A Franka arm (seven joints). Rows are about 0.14 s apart.
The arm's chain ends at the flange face. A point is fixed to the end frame.
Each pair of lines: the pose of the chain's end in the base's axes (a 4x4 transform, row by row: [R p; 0 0 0 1], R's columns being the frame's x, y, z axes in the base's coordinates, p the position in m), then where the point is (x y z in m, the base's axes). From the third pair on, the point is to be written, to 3 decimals.
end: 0.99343, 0.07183, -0.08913, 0.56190; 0.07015, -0.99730, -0.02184, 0.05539; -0.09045, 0.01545, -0.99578, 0.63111; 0, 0, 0, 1
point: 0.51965 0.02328 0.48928
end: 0.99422, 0.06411, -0.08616, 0.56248; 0.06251, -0.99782, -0.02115, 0.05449; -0.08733, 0.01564, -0.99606, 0.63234; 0, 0, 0, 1
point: 0.52043 0.02270 0.49038
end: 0.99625, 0.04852, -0.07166, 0.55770; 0.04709, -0.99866, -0.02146, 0.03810; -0.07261, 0.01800, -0.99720, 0.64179; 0, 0, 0, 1
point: 0.517 0.007 0.499
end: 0.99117, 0.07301, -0.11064, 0.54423; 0.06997, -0.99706, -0.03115, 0.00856; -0.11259, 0.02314, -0.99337, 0.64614; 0, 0, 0, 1
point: 0.499 -0.025 0.506
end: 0.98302, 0.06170, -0.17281, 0.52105; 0.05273, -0.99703, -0.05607, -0.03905; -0.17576, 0.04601, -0.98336, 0.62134; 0, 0, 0, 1
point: 0.467 -0.076 0.485
